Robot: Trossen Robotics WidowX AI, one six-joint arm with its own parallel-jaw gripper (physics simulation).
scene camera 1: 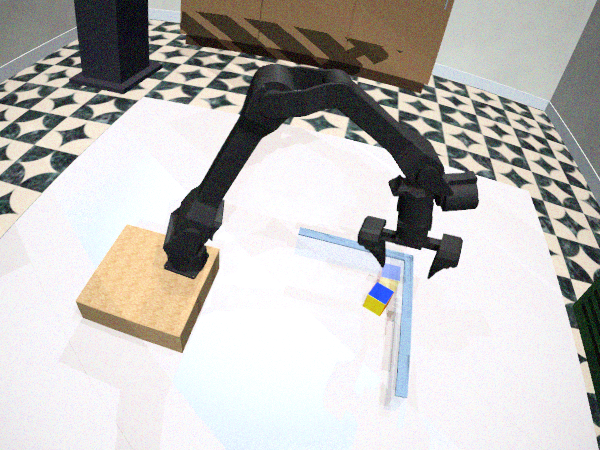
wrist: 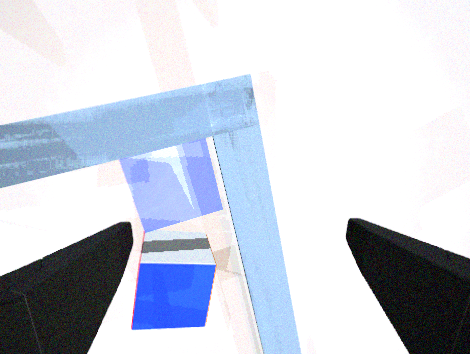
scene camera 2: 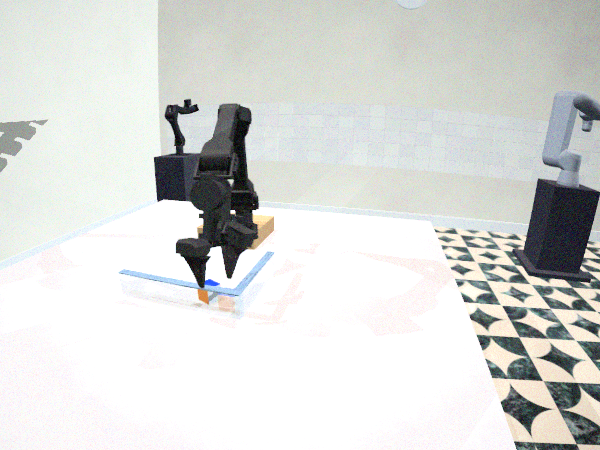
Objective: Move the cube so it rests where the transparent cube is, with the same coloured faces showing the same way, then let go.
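Where they show: gripper, fingertip midpoint: [scene camera 1: 405, 271] [wrist: 241, 229] [scene camera 2: 216, 283]; arm's base, link origin: [scene camera 1: 186, 261].
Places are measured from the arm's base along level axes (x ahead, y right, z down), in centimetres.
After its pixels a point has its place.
The cube [scene camera 1: 378, 299] @(x 35.4, y -7.1, z 1.7 cm) [scene camera 2: 203, 296] [wrist: 174, 295] @(x 35.7, y -9.0, z 1.7 cm) sits on the table with blue on top, yellow toward scene camera 1 and orange toward scene camera 2. The transparent cube [scene camera 1: 391, 272] @(x 36.9, y -14.9, z 1.7 cm) [scene camera 2: 226, 303] [wrist: 172, 185] @(x 36.7, y -15.0, z 1.7 cm) is in the inner corner of a low wall, also blue on top, with pale yellow and orange sides facing the same cameras. The cube is beside it, turned slightly relative to it; any gap is hard to judge. My gripper [scene camera 1: 407, 270] @(x 39.2, y -13.4, z -1.2 cm) [scene camera 2: 216, 282] @(x 39.2, y -13.4, z -1.2 cm) [wrist: 241, 229] @(x 39.2, y -13.4, z -1.2 cm) is open and empty, above the wall near the corner. In the wrist view the cube shows lower left between the fingers.
The L-shaped low wall [scene camera 1: 406, 325] @(x 41.0, y -1.5, z -0.3 cm) [scene camera 2: 255, 273] @(x 30.2, y -18.3, z -0.3 cm) [wrist: 260, 225] @(x 40.2, y -12.9, z -0.3 cm) has blue top edges and clear sides, and runs close beside both cubes. The arm's wooden base block [scene camera 1: 145, 285] @(x -4.2, y 8.0, z 0.2 cm) [scene camera 2: 263, 231] @(x -4.3, y -4.8, z 2.3 cm) stands on the white table [scene camera 1: 280, 390] @(x 23.7, y 14.8, z 5.7 cm) [scene camera 2: 250, 390] @(x 58.2, y -30.1, z 5.7 cm).
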